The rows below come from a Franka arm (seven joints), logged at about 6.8 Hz.
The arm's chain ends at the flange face. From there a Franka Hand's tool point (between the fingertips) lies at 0.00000 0.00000 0.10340 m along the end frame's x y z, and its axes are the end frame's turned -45 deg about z.
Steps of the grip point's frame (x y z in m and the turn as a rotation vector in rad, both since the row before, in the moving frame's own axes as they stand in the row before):
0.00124, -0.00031, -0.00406, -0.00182, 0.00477, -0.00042
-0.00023, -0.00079, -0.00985, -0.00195, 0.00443, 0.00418
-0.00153, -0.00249, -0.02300, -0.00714, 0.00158, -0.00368
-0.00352, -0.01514, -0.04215, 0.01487, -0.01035, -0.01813
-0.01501, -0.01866, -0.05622, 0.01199, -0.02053, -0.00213
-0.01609, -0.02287, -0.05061, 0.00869, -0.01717, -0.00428
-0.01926, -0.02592, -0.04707, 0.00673, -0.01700, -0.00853
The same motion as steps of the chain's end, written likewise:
0.00018, -0.00088, -0.00406, 0.00209, 0.00466, -0.00042
-0.00119, -0.00022, -0.00985, 0.00175, 0.00451, 0.00418
-0.00348, -0.00108, -0.02300, -0.00393, 0.00617, -0.00368
-0.01135, -0.00790, -0.04213, 0.00320, -0.01783, -0.01813
-0.02143, -0.00321, -0.05619, -0.00604, -0.02300, -0.00213
-0.02566, -0.00542, -0.05059, -0.00600, -0.01829, -0.00428
-0.03022, -0.00547, -0.04705, -0.00726, -0.01678, -0.00853

